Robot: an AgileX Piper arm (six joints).
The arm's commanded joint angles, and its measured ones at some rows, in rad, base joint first. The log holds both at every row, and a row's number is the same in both.
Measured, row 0:
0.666, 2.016, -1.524, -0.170, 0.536, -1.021
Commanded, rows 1 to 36:
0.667, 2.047, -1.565, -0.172, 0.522, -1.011
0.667, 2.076, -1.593, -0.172, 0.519, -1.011
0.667, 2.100, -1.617, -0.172, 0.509, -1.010
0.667, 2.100, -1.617, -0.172, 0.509, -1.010
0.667, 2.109, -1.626, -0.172, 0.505, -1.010
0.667, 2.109, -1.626, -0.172, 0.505, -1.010
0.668, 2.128, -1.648, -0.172, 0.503, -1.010
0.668, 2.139, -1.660, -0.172, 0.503, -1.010
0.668, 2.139, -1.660, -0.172, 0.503, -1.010
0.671, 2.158, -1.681, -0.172, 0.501, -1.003
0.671, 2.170, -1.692, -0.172, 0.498, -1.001
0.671, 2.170, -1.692, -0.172, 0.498, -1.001
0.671, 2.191, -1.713, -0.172, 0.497, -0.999
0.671, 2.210, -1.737, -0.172, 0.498, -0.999
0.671, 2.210, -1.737, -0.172, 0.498, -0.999
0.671, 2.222, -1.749, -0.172, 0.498, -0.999
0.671, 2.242, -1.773, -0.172, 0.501, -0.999
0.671, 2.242, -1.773, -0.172, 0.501, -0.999
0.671, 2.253, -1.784, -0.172, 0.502, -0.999
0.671, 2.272, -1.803, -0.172, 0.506, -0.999
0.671, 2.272, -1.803, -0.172, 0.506, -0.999
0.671, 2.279, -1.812, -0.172, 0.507, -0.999
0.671, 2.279, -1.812, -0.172, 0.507, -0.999
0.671, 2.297, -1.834, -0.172, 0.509, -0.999
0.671, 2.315, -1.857, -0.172, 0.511, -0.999
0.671, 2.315, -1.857, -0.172, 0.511, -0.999
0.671, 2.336, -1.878, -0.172, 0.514, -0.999
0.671, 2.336, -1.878, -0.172, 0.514, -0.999
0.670, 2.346, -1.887, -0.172, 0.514, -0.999
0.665, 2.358, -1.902, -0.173, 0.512, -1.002
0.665, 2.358, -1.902, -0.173, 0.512, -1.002
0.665, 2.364, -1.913, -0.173, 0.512, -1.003
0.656, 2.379, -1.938, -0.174, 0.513, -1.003
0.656, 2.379, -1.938, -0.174, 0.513, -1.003
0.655, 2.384, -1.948, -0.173, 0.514, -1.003
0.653, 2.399, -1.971, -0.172, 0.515, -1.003
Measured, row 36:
0.662, 2.384, -1.936, -0.170, 0.513, -1.013
